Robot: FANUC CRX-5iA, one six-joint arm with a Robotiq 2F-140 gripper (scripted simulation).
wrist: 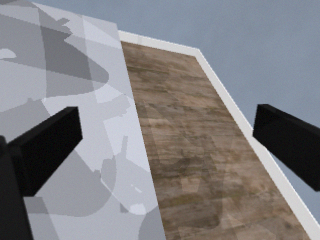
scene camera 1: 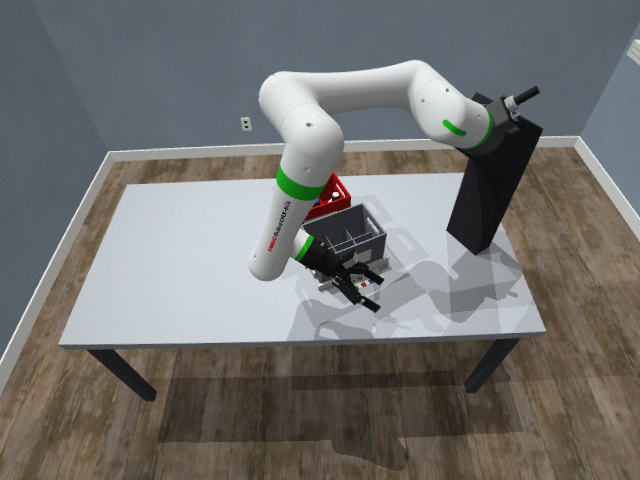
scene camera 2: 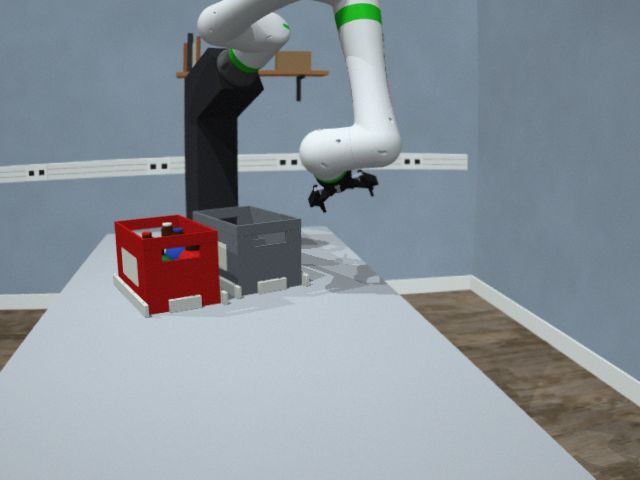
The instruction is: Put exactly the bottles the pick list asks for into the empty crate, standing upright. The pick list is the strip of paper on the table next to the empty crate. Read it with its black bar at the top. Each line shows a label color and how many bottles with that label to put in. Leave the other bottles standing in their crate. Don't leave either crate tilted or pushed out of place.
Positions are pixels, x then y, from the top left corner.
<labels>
gripper: wrist 168,121; scene camera 1; scene camera 2
grey crate: scene camera 1 348,229; scene camera 2 275,252; not seen in the wrist view (out of frame)
same spot on gripper: (scene camera 2: 362,180) = (scene camera 1: 339,284)
</labels>
